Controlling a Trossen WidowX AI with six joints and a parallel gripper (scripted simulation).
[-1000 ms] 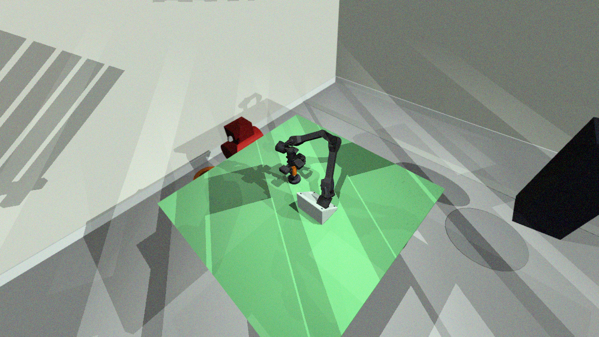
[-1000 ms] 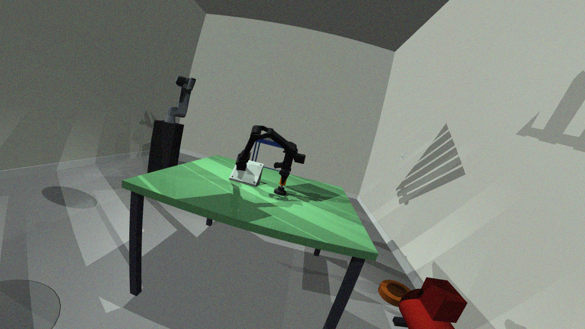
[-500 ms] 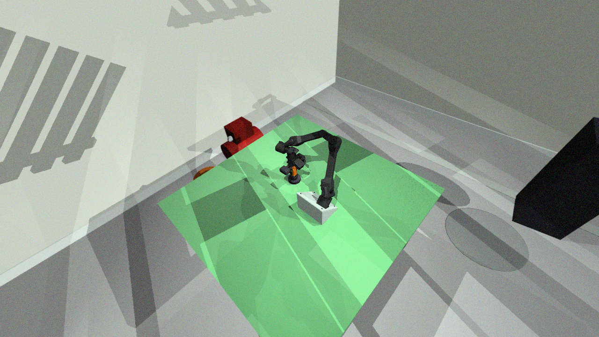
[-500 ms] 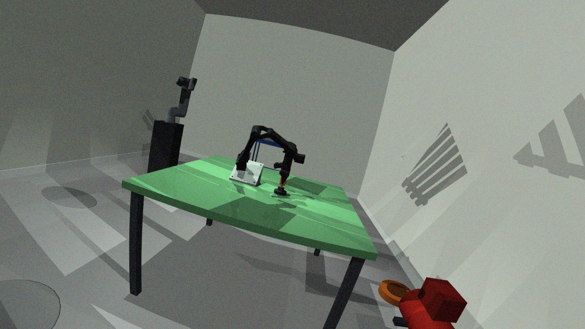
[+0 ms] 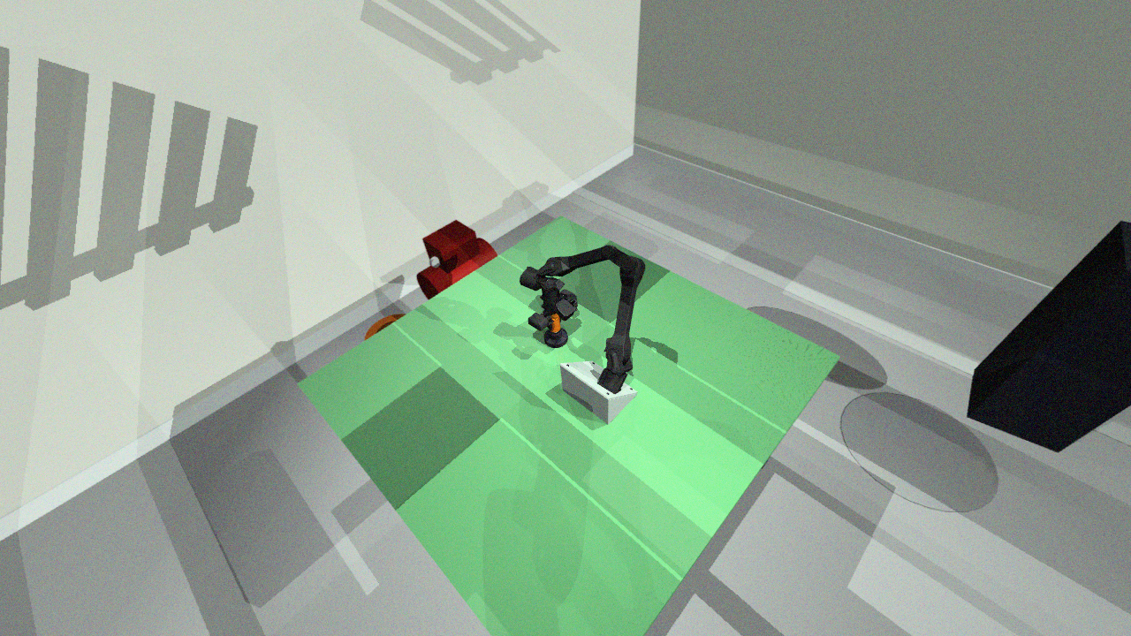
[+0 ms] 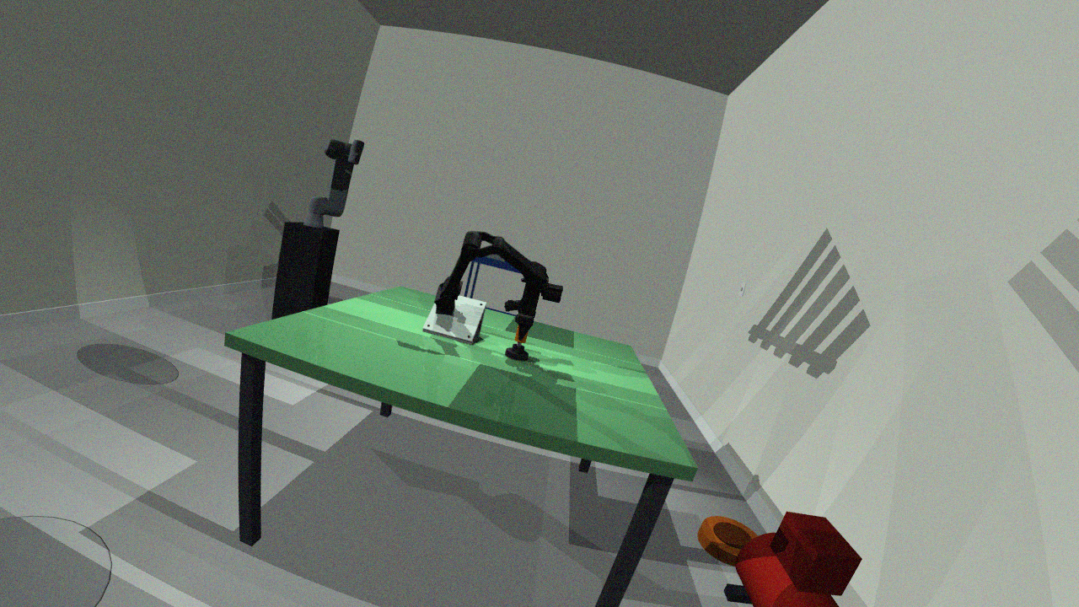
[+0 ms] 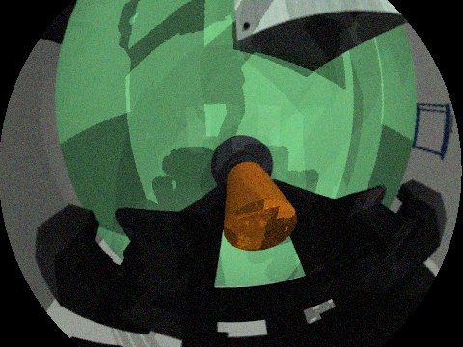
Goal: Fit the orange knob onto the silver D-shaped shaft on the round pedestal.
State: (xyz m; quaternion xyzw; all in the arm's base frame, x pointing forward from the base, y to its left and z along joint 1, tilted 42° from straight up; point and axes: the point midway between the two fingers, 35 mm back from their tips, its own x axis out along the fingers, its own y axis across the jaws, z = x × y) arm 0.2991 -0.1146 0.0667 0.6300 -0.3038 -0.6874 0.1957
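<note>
Right now the orange knob is 30 mm above my gripper tip. From my gripper tip the other things lie so: dark round pedestal: 40 mm below.
</note>
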